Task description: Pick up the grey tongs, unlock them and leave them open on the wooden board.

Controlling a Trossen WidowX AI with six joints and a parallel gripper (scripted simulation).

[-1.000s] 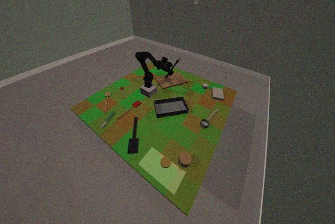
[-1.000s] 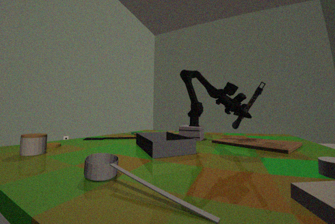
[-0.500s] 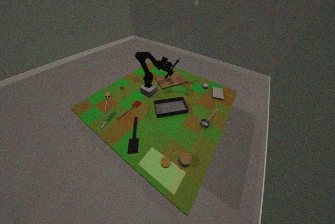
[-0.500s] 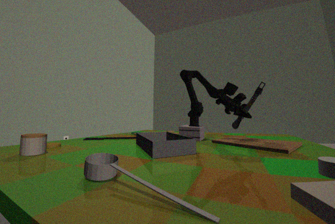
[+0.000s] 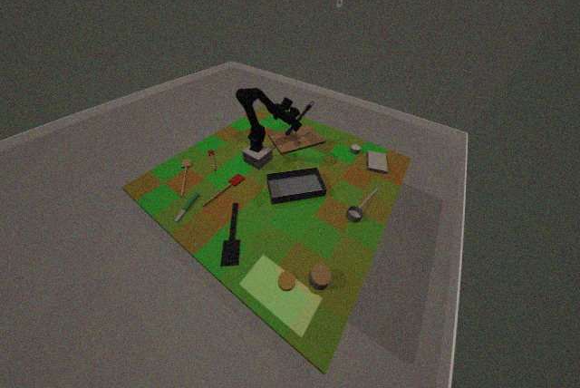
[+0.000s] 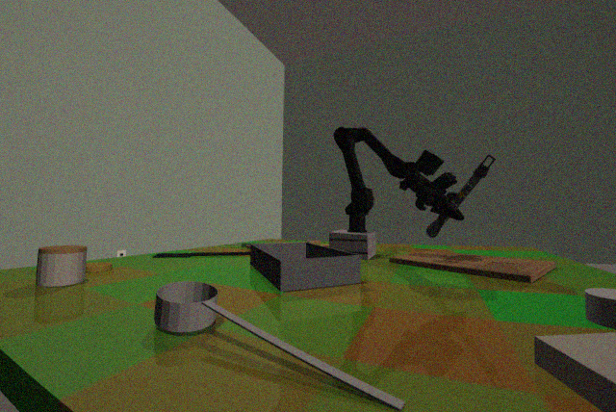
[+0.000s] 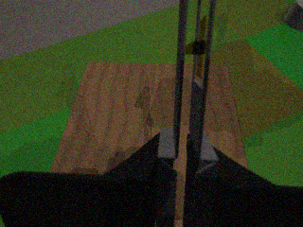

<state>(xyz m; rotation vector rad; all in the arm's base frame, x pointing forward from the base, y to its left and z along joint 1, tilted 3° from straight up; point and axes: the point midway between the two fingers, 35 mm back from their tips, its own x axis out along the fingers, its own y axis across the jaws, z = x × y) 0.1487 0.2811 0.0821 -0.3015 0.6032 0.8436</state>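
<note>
The wooden board lies 20 mm behind my gripper tip, 20 mm to the left of it and 120 mm below it. Also, from my gripper tip: black spatula 10 mm ahead, 830 mm to the right, 130 mm below; red spatula 190 mm behind, 600 mm to the right, 120 mm below; roasting tin 160 mm ahead, 430 mm to the right, 100 mm below.
</note>
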